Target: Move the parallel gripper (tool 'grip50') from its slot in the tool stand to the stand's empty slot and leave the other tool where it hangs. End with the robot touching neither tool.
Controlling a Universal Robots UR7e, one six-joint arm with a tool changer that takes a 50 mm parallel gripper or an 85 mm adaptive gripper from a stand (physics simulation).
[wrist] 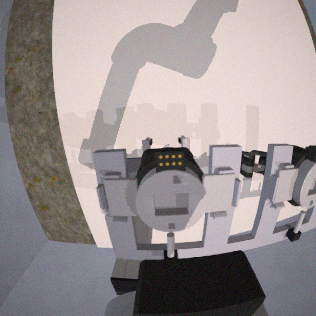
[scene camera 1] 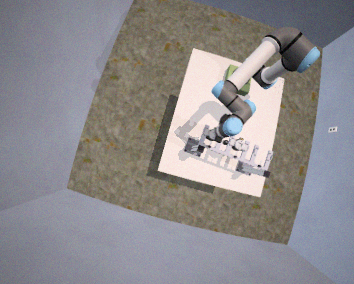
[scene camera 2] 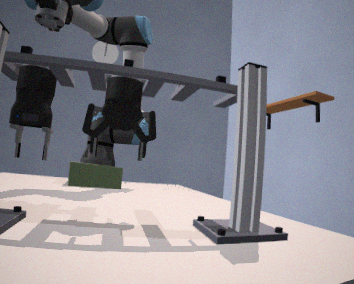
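Where they show: hand at its tool point: (scene camera 2: 49, 21); arm's base at its link origin: (scene camera 2: 97, 165).
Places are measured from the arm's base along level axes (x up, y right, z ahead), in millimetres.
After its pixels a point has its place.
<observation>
The parallel gripper (scene camera 2: 31, 145) (wrist: 165, 142) hangs in the left end slot of the tool stand (scene camera 2: 247, 150) {x 73, y -343, z 699 mm} (wrist: 225, 165) {x 200, y 9, z 565 mm}. Its two fingers are apart with nothing between them. Its round coupling plate (wrist: 170, 220) {x 218, y 59, z 613 mm} lies bare between the stand's holders in the wrist view. The arm's bare tool flange (scene camera 2: 50, 21) {x 310, y 54, z 605 mm} is above the stand rail, clear of both tools, with no tool on it. The adaptive gripper (scene camera 2: 124, 97) (scene camera 1: 240, 145) hangs in the middle slot, fingers apart. The empty slot is at the right end, beside the right prong (scene camera 2: 226, 100) {x 188, y -342, z 586 mm}.
A green block (scene camera 2: 95, 175) {x -34, y -12, z 119 mm} (scene camera 1: 231, 73) {x 3, y 84, z 16 mm} is near the robot's base. The stand's right post stands on a dark foot plate (scene camera 2: 210, 231) {x -70, y -290, z 691 mm}. A wooden shelf (scene camera 2: 295, 102) is on the right wall. The stand and arm cast shadows on the white table (scene camera 2: 170, 270) {x -82, y -202, z 815 mm}.
</observation>
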